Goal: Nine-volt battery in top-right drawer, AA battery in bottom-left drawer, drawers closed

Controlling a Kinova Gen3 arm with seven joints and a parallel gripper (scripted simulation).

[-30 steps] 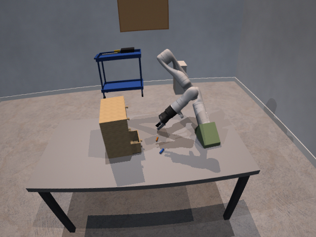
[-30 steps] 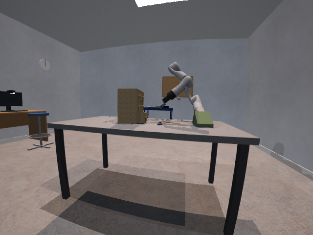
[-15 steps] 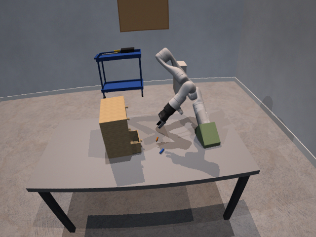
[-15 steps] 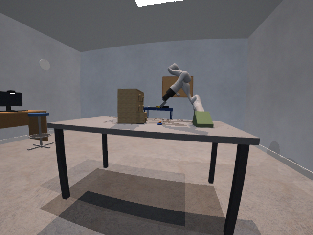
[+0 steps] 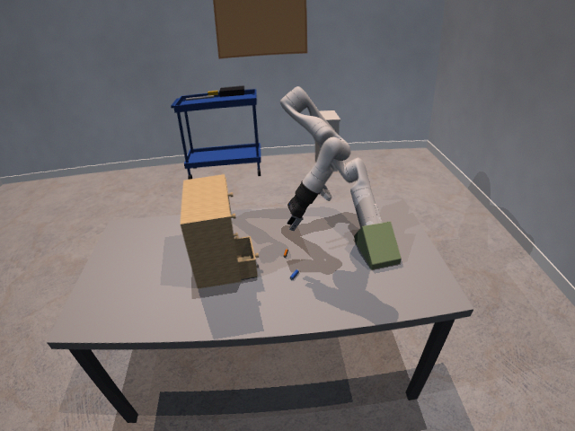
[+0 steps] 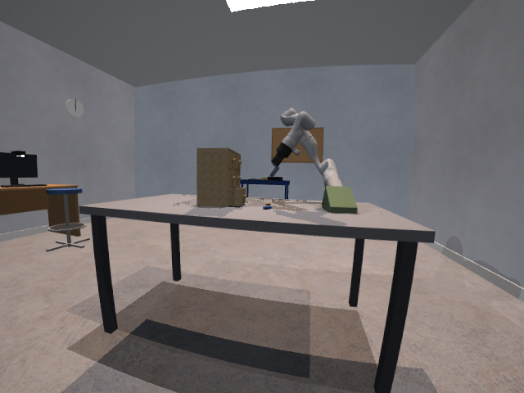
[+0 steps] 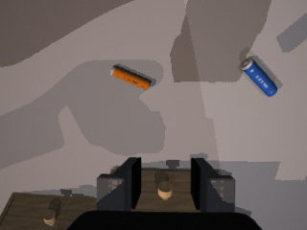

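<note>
Now: hand 170 mm above the blue cylindrical battery and 100 mm to the right of it. From my hand the other things lie so: orange nine-volt battery 320 mm ahead, 60 mm to the right, 40 mm above; orange AA battery 170 mm below, 40 mm to the right, 30 mm ahead.
</note>
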